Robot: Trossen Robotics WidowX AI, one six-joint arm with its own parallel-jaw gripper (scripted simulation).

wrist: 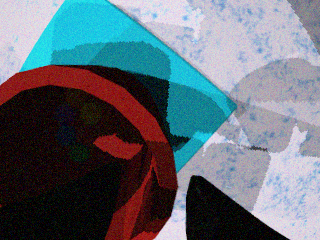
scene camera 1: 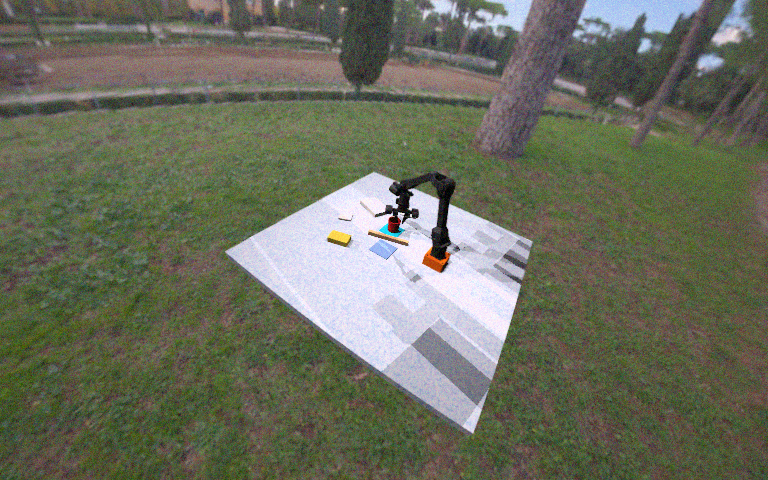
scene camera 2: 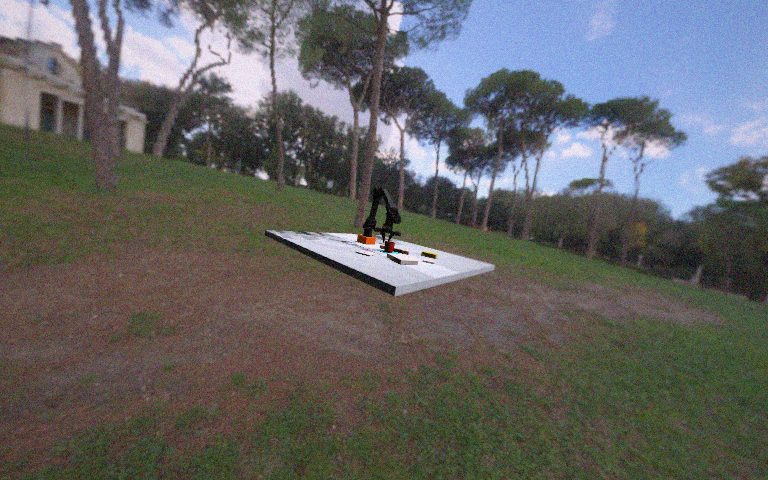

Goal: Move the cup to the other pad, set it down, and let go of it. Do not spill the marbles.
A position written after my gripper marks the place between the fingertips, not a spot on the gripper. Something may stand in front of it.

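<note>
Visible in the wrist view: my gripper (wrist: 154,181) and a teal pad (wrist: 192,108).
</note>
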